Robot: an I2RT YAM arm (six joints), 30 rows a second.
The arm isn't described. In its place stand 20 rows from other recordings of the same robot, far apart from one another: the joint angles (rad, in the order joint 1, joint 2, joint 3, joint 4, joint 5, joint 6), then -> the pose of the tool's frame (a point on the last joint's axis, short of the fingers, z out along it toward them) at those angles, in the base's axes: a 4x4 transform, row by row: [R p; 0 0 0 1], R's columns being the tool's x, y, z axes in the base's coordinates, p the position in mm.
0.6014 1.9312 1.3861 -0.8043 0.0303 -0.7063 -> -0.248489 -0.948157 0.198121 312.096; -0.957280 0.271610 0.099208 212.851; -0.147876 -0.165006 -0.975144 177.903; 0 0 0 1
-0.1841 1.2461 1.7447 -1.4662 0.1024 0.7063 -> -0.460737 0.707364 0.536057 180.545; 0.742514 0.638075 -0.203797 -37.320; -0.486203 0.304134 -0.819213 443.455; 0 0 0 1
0.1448 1.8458 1.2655 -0.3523 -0.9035 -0.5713 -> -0.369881 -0.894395 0.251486 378.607; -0.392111 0.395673 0.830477 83.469; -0.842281 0.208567 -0.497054 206.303; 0 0 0 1
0.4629 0.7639 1.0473 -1.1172 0.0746 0.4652 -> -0.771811 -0.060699 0.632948 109.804; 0.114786 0.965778 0.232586 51.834; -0.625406 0.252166 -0.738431 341.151; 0 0 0 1
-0.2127 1.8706 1.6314 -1.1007 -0.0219 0.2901 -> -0.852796 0.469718 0.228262 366.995; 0.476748 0.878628 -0.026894 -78.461; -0.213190 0.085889 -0.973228 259.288; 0 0 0 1
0.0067 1.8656 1.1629 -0.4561 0.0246 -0.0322 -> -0.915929 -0.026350 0.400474 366.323; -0.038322 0.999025 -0.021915 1.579; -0.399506 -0.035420 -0.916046 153.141; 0 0 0 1
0.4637 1.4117 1.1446 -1.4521 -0.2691 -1.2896 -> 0.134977 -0.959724 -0.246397 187.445; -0.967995 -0.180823 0.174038 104.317; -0.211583 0.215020 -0.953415 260.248; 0 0 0 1
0.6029 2.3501 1.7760 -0.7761 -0.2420 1.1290 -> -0.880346 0.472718 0.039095 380.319; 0.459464 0.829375 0.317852 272.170; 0.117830 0.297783 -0.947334 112.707; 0 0 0 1
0.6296 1.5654 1.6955 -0.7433 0.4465 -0.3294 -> -0.360671 -0.382921 0.850464 284.263; -0.623725 0.776974 0.085319 188.067; -0.693458 -0.499683 -0.519069 407.710; 0 0 0 1
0.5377 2.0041 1.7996 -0.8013 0.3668 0.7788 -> -0.736296 0.286643 0.612947 384.740; 0.324370 0.944498 -0.052047 214.559; -0.593845 0.160500 -0.788408 271.532; 0 0 0 1
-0.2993 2.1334 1.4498 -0.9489 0.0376 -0.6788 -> -0.925913 -0.371201 -0.069965 364.530; -0.370898 0.928504 -0.017751 -113.883; 0.071552 0.009514 -0.997391 119.224; 0 0 0 1
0.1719 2.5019 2.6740 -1.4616 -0.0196 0.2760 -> -0.958780 0.088233 0.270105 485.940; 0.110076 0.991677 0.066786 85.074; -0.261964 0.093765 -0.960512 266.880; 0 0 0 1
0.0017 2.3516 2.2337 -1.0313 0.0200 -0.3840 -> -0.848415 -0.335816 0.409169 501.020; -0.376000 0.926419 -0.019303 0.140; -0.372580 -0.170225 -0.912254 231.802; 0 0 0 1
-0.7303 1.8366 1.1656 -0.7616 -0.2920 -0.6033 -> -0.953315 0.083108 0.290316 255.233; 0.124304 0.984154 0.126448 -214.794; -0.275207 0.156632 -0.948540 155.827; 0 0 0 1
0.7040 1.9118 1.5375 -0.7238 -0.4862 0.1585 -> -0.786086 -0.618102 0.004380 298.927; -0.484435 0.620462 0.616725 275.658; -0.383917 0.482677 -0.787166 234.661; 0 0 0 1
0.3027 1.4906 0.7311 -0.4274 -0.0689 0.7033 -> -0.883296 0.326804 0.336137 246.352; 0.400084 0.899204 0.177099 79.503; -0.244379 0.290914 -0.925012 149.923; 0 0 0 1
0.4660 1.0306 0.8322 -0.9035 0.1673 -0.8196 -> -0.269255 -0.838968 0.472901 168.426; -0.942103 0.331354 0.051447 78.073; -0.199860 -0.431669 -0.879613 253.117; 0 0 0 1
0.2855 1.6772 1.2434 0.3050 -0.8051 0.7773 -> -0.705868 -0.541671 0.456445 370.264; 0.299388 0.355855 0.885287 135.427; -0.641963 0.761551 -0.089017 314.798; 0 0 0 1
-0.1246 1.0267 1.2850 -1.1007 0.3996 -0.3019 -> -0.817417 0.134496 0.560125 172.892; -0.173669 0.869580 -0.462245 -35.613; -0.549244 -0.475123 -0.687451 380.275; 0 0 0 1
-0.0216 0.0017 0.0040 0.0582 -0.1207 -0.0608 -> 0.066336 -0.094862 0.993278 110.067; -0.061768 0.993171 0.098977 1.910; -0.995884 -0.067918 0.060023 181.125; 0 0 0 1
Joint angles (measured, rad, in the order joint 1, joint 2, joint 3, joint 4, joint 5, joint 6), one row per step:
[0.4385 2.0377 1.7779 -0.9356 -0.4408 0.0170]
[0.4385 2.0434 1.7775 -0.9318 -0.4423 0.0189]
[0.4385 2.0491 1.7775 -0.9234 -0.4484 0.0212]
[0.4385 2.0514 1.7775 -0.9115 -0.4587 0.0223]
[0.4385 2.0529 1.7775 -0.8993 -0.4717 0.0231]
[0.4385 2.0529 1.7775 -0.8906 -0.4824 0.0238]
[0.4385 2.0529 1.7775 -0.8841 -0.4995 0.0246]
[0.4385 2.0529 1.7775 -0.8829 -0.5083 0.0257]
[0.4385 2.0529 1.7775 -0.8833 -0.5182 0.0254]
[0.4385 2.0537 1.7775 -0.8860 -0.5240 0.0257]
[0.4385 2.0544 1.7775 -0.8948 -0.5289 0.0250]
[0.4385 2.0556 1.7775 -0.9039 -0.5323 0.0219]
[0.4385 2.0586 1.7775 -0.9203 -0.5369 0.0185]
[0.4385 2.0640 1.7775 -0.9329 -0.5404 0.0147]
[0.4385 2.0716 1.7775 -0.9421 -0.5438 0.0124]
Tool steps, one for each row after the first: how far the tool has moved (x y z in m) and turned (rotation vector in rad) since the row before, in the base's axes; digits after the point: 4 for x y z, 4 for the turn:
[0.0009 0.0005 -0.0023 0.0005 0.0037 -0.0011]
[0.0013 0.0008 -0.0019 0.0066 0.0012 0.0003]
[0.0011 0.0009 -0.0003 0.0129 -0.0040 0.0029]
[0.0010 0.0009 0.0001 0.0155 -0.0041 0.0043]
[0.0006 0.0006 0.0005 0.0127 -0.0033 0.0036]
[0.0002 0.0007 0.0005 0.0171 0.0012 0.0061]
[-0.0001 0.0003 0.0002 0.0079 0.0030 0.0026]
[-0.0002 0.0002 0.0001 0.0080 0.0040 0.0042]
[-0.0003 0.0001 -0.0004 0.0034 0.0056 0.0021]
[-0.0008 -0.0002 -0.0006 0.0000 0.0101 0.0025]
[-0.0007 -0.0002 -0.0008 -0.0018 0.0088 0.0038]
[-0.0012 -0.0004 -0.0018 -0.0046 0.0174 0.0044]
[-0.0006 -0.0002 -0.0026 -0.0049 0.0154 0.0043]
[-0.0001 0.0001 -0.0034 -0.0043 0.0152 0.0030]

